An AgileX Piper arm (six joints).
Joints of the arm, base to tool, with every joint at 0 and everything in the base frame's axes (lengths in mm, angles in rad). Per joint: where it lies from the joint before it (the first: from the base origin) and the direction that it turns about. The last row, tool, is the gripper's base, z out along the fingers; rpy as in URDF.
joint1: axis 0 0 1 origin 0.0 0.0 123.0
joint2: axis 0 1 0 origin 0.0 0.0 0.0
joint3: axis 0 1 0 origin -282.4 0.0 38.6
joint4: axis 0.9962 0 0.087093 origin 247.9 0.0 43.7
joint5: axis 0 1 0 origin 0.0 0.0 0.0
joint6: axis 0.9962 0 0.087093 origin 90.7 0.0 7.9
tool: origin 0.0 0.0 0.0 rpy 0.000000 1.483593 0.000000
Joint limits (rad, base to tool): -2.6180..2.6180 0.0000..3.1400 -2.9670..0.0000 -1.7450..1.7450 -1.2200..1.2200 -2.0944..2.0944
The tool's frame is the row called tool.
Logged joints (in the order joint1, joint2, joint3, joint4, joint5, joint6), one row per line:
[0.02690, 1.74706, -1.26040, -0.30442, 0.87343, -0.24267]
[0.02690, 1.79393, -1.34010, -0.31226, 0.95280, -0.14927]
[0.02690, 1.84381, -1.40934, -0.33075, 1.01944, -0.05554]
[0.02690, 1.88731, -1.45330, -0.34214, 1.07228, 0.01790]
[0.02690, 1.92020, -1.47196, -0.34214, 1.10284, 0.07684]
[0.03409, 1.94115, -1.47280, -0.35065, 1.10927, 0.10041]
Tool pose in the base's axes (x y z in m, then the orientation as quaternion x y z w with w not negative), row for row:
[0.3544, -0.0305, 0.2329, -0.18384, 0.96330, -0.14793, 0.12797]
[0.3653, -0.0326, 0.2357, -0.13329, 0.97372, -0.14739, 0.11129]
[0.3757, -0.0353, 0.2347, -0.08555, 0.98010, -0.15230, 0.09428]
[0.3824, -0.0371, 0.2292, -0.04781, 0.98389, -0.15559, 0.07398]
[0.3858, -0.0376, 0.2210, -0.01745, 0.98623, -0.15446, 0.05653]
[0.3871, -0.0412, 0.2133, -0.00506, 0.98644, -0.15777, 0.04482]
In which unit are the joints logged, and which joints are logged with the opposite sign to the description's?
The joints are logged in radians. Opposite sign: joint1.
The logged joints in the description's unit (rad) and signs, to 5 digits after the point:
[-0.02690, 1.74706, -1.26040, -0.30442, 0.87343, -0.24267]
[-0.02690, 1.79393, -1.34010, -0.31226, 0.95280, -0.14927]
[-0.02690, 1.84381, -1.40934, -0.33075, 1.01944, -0.05554]
[-0.02690, 1.88731, -1.45330, -0.34214, 1.07228, 0.01790]
[-0.02690, 1.92020, -1.47196, -0.34214, 1.10284, 0.07684]
[-0.03409, 1.94115, -1.47280, -0.35065, 1.10927, 0.10041]

